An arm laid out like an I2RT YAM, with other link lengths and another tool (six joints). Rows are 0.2 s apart.
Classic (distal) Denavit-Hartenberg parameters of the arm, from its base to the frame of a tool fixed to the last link. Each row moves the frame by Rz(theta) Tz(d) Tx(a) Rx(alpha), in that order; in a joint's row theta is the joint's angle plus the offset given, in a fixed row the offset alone. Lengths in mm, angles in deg.
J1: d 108.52, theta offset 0, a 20.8, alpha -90
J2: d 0, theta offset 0, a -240.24, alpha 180
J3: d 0, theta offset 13.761, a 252.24, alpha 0
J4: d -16.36, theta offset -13.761, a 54.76, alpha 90
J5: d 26.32, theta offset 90, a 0, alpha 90
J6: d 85.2, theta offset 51.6, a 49.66, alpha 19
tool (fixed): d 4.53, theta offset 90, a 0, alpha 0
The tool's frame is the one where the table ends.
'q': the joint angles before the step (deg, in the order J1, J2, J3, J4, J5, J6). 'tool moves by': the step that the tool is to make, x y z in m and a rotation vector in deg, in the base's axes. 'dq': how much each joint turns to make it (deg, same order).
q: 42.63, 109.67, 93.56, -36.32, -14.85, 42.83
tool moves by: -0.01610, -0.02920, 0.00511, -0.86, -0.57, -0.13
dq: -1.51, -7.68, -8.37, 0.09, -0.02, -1.77
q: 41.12, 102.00, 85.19, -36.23, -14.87, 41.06
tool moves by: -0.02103, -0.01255, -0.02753, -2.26, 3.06, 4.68
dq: 0.57, -1.80, -8.15, 1.64, -2.60, -3.32
